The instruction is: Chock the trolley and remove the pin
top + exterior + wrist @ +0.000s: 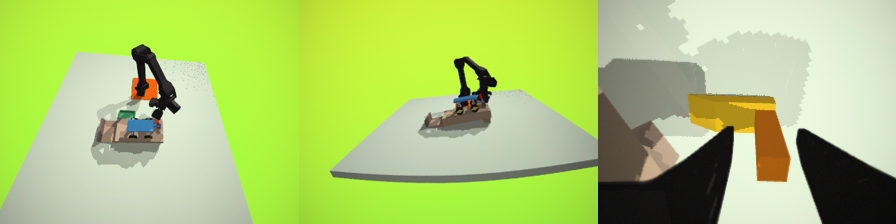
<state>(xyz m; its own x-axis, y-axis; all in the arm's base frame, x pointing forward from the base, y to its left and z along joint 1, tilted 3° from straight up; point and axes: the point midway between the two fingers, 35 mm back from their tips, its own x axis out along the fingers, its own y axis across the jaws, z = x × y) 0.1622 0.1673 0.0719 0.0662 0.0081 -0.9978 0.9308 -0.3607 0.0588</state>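
Now: gripper tip 23 cm to the left of the green tray, 5 cm short of it and 4 cm above it. From my gripper tip the other things lie so: yellow chock (2 cm ahead, 1 cm to the right, 1 cm below); blue trolley (16 cm ahead, 11 cm to the right, 8 cm above); red-headed stop pin (13 cm ahead, 9 cm above, 1 cm to the right).
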